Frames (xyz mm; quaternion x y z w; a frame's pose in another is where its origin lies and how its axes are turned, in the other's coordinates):
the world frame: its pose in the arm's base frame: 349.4 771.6 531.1 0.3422 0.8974 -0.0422 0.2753
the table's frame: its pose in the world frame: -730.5 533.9 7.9 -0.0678 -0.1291 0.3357 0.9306
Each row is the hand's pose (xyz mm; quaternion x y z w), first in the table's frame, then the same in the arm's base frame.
Working: the table's frame: its pose in the arm's base frame: 1142.1 744.8 966.6 0.5956 0.6876 0.0698 0.4094

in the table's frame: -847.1 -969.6 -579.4 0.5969 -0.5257 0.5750 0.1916
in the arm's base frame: -8.9 -42.7 1186.7 0.7906 -0.3843 -0.4747 0.0442
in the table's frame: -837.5 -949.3 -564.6 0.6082 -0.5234 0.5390 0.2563
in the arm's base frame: 16.5 -34.4 1184.2 0.8088 -0.3166 -0.4913 0.0649
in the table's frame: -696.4 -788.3 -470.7 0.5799 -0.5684 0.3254 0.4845
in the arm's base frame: 206.2 97.6 1149.0 0.7894 -0.0529 -0.5702 0.2211
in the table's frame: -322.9 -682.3 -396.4 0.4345 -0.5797 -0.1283 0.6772
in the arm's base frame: 351.7 425.6 982.9 0.5335 0.3350 -0.6493 0.4260
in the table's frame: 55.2 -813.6 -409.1 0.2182 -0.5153 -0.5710 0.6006
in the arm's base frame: 260.3 725.0 733.2 0.0904 0.5573 -0.6488 0.5101
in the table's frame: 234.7 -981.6 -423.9 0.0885 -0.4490 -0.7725 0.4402
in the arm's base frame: 130.8 840.9 558.7 -0.2014 0.5851 -0.6138 0.4902
